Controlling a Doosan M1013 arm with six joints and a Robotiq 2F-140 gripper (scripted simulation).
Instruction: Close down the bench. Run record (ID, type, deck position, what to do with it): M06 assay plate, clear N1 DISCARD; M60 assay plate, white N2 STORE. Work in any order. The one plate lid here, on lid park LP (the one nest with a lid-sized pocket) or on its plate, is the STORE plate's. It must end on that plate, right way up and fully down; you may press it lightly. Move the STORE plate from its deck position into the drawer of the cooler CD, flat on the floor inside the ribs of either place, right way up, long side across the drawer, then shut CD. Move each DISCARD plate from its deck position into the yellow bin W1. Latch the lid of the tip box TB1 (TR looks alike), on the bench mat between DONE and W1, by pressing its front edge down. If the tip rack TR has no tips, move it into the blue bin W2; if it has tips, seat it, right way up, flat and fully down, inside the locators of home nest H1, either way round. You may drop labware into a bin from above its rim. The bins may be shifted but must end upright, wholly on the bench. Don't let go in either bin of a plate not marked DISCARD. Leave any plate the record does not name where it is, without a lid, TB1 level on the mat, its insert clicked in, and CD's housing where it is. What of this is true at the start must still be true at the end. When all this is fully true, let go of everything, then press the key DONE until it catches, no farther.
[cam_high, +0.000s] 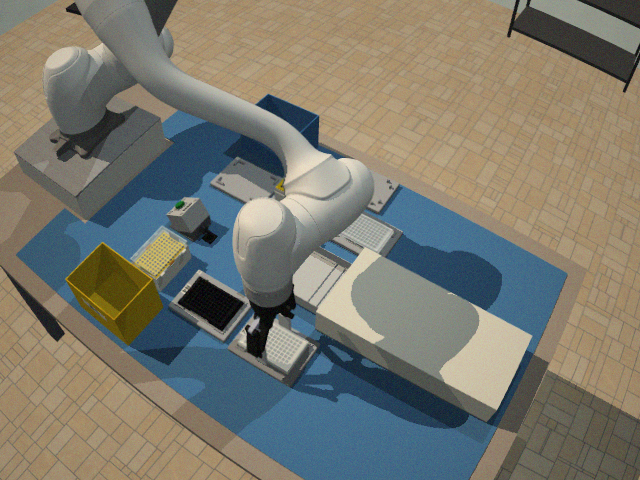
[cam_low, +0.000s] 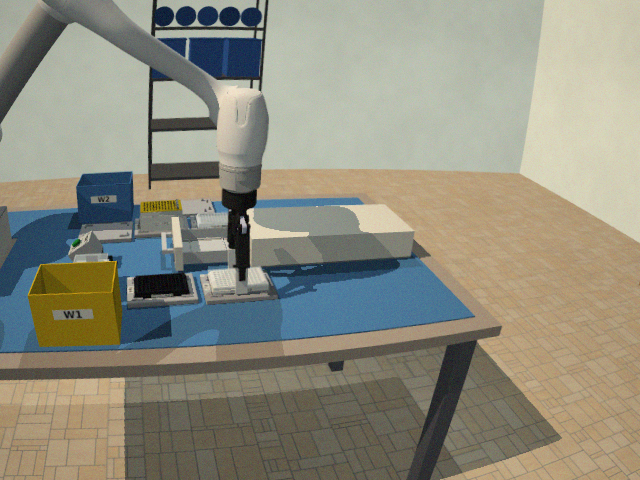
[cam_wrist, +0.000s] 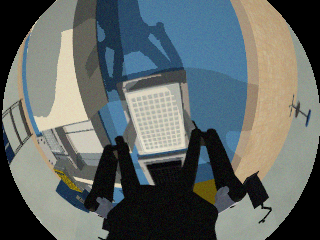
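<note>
Now: hand 40 mm above the nest N2. Round my hand: cooler CD: 180 mm to the left, 130 mm ahead, 10 mm below; then drawer: 190 mm to the left, 20 mm below; then black plate: 180 mm behind, 20 mm below, 10 mm to the left.
</note>
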